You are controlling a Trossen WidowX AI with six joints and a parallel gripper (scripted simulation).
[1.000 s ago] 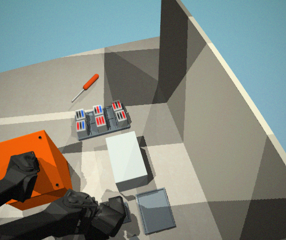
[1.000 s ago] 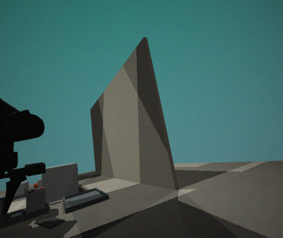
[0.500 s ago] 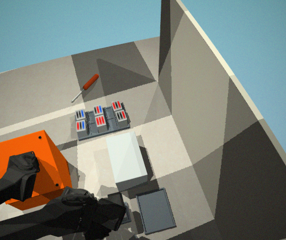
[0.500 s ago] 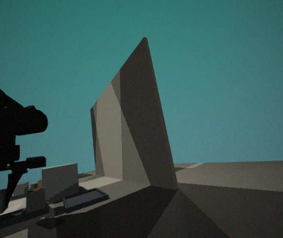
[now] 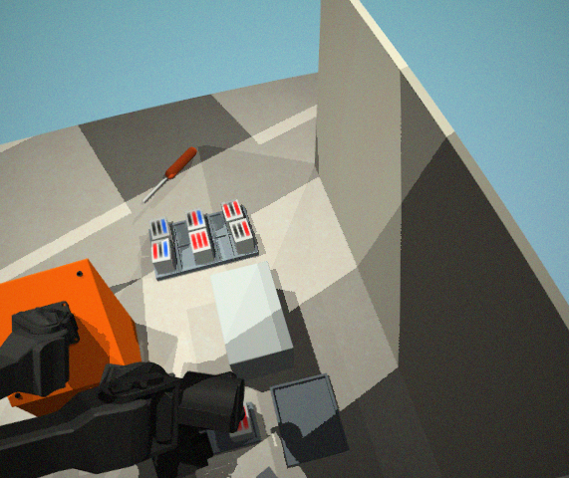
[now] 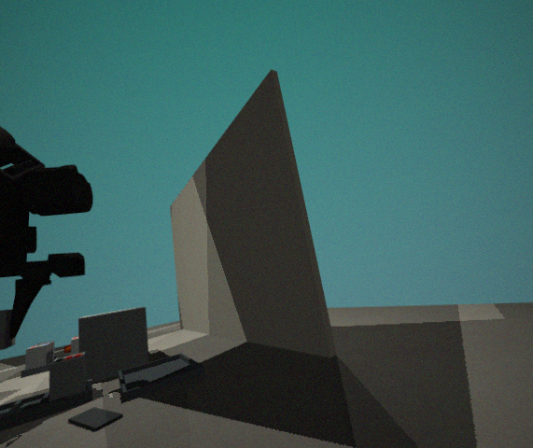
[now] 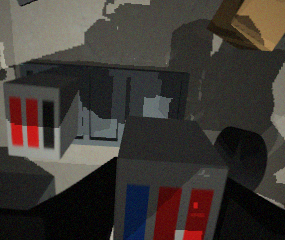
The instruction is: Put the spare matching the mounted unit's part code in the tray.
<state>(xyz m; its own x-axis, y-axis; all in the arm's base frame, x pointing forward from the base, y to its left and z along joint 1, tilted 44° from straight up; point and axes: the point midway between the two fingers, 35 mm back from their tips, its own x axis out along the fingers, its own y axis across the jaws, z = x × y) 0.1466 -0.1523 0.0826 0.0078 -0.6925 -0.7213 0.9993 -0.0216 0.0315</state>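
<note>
My gripper tip is 18 cm short of the grey tray, 9 cm above it and 3 cm to the left of it. Also, from my gripper tip: dark rack (8 cm below, 4 cm ahead, 1 cm to the right); grey wall panel (37 cm ahead, 14 cm to the left, 13 cm above).
</note>
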